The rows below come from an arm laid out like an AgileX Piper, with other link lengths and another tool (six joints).
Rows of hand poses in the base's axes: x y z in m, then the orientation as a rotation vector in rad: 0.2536 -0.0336 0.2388 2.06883 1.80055 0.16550; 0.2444 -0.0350 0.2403 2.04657 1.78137 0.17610; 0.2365 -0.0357 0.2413 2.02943 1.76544 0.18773; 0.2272 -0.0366 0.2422 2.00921 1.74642 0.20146; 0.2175 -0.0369 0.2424 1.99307 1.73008 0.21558; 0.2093 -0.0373 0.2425 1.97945 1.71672 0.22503; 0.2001 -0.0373 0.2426 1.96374 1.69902 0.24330; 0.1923 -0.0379 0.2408 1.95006 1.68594 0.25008; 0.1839 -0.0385 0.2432 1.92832 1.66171 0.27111; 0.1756 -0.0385 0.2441 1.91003 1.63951 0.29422; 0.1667 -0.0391 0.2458 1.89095 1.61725 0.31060; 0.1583 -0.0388 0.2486 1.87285 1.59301 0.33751; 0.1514 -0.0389 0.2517 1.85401 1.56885 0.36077
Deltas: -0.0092 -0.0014 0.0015 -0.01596 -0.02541 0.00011; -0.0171 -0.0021 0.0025 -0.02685 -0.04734 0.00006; -0.0264 -0.0030 0.0034 -0.03962 -0.07339 -0.00010; -0.0361 -0.0033 0.0036 -0.04848 -0.09640 -0.00041; -0.0443 -0.0037 0.0037 -0.05699 -0.11441 -0.00078; -0.0535 -0.0037 0.0038 -0.06362 -0.14005 -0.00142; -0.0613 -0.0043 0.0020 -0.07330 -0.15669 -0.00198; -0.0697 -0.0049 0.0044 -0.08422 -0.19006 -0.00332; -0.0780 -0.0049 0.0053 -0.09080 -0.22182 -0.00467; -0.0869 -0.0055 0.0070 -0.10136 -0.25074 -0.00672; -0.0953 -0.0052 0.0098 -0.10575 -0.28544 -0.00876; -0.1022 -0.0053 0.0129 -0.11227 -0.31872 -0.01097
